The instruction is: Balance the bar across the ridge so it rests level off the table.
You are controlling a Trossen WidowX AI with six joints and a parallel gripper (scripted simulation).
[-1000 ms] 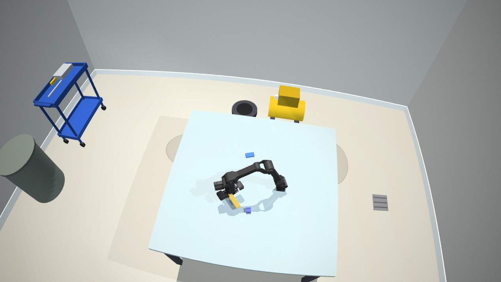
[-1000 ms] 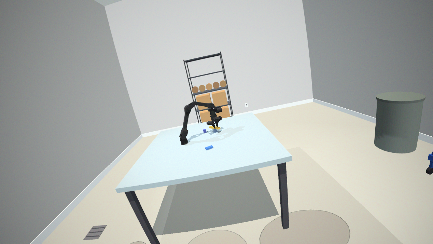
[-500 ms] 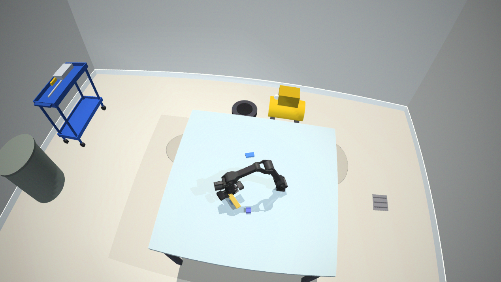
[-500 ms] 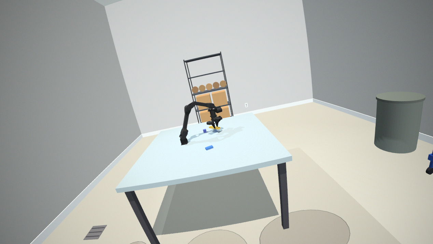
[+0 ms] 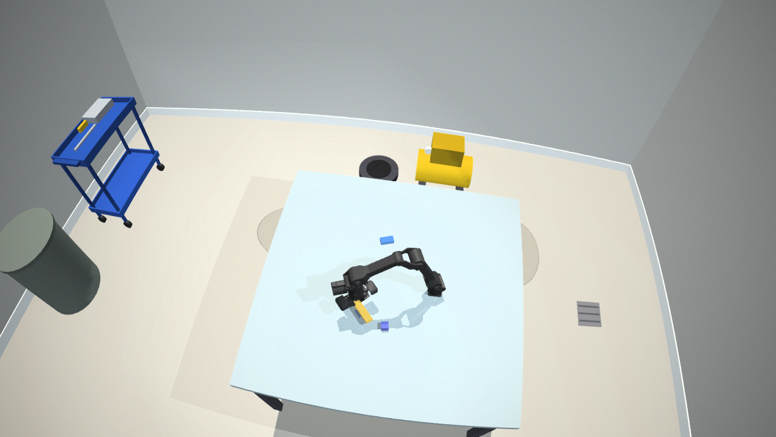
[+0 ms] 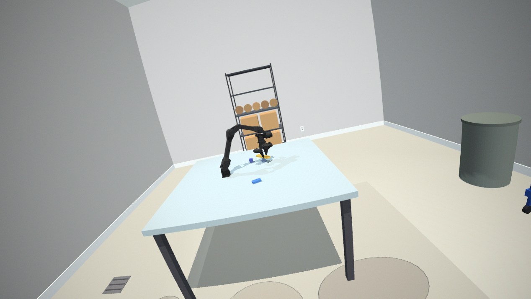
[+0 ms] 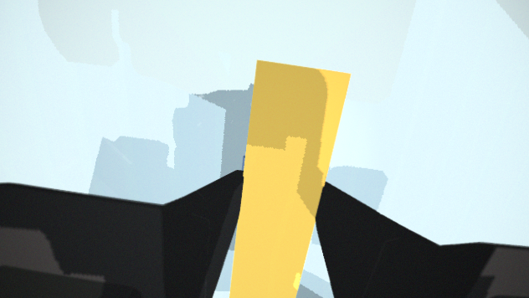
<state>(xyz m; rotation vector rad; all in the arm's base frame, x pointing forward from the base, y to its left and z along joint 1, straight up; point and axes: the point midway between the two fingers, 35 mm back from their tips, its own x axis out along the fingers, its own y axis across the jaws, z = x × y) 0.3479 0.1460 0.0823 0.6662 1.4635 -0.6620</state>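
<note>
The yellow bar is 2 cm to the left of my gripper tip and 2 cm behind it. From my gripper tip the other things lie so: cube 14 cm behind, 8 cm to the left, 3 cm below.
</note>
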